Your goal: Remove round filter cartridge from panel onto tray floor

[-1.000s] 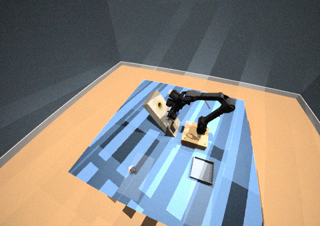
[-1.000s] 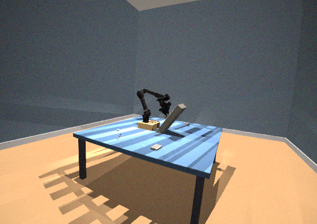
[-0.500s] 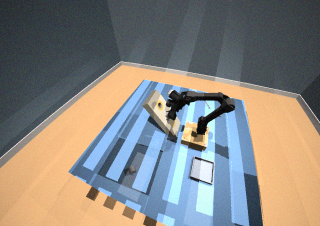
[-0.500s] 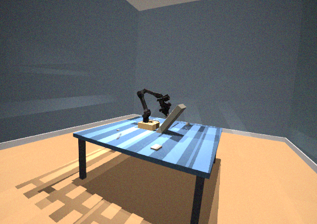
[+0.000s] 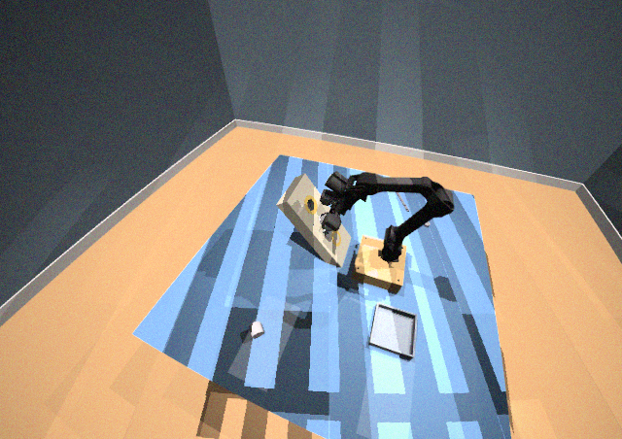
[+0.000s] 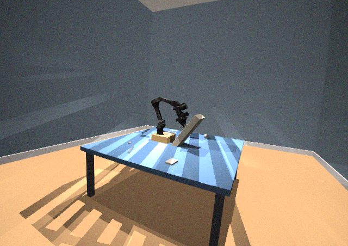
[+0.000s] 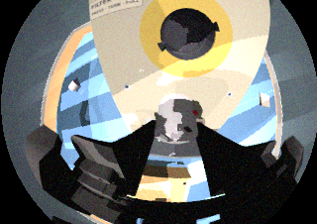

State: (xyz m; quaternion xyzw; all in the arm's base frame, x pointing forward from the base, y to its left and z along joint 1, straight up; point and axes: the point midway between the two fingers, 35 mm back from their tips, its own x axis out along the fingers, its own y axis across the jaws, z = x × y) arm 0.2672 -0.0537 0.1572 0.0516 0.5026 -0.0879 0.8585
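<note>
Right now the beige service panel is 40 mm ahead of my gripper tip, 30 mm below it and 10 mm to the right of it. Round my gripper tip: grey tray: 340 mm to the left, 290 mm behind, 190 mm below; white round filter cartridge: right at my gripper tip.
</note>
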